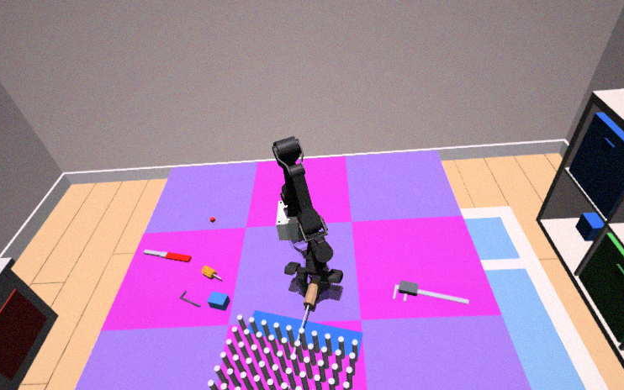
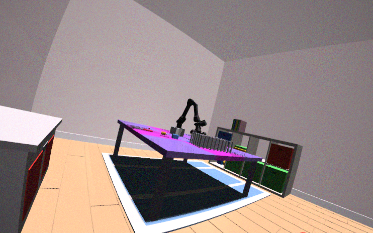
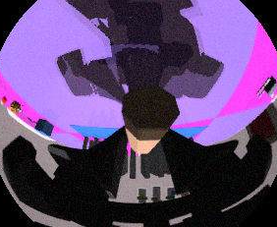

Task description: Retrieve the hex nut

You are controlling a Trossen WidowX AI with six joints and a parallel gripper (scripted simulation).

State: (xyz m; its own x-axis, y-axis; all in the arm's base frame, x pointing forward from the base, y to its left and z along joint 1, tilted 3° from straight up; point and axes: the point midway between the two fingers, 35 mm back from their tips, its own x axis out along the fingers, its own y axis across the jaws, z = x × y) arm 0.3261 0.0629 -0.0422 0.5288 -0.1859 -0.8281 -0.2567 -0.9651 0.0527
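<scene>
Now: the blue taped strip 110 mm ahead of my gripper tip, 30 mm to the right of it and 30 mm below it. Also, from my gripper tip: small screwdriver (370 mm to the right, 130 mm behind, 20 mm below); then hook tool (90 mm ahead, 20 mm to the right); then blue cube (320 mm to the right, 10 mm below).
</scene>
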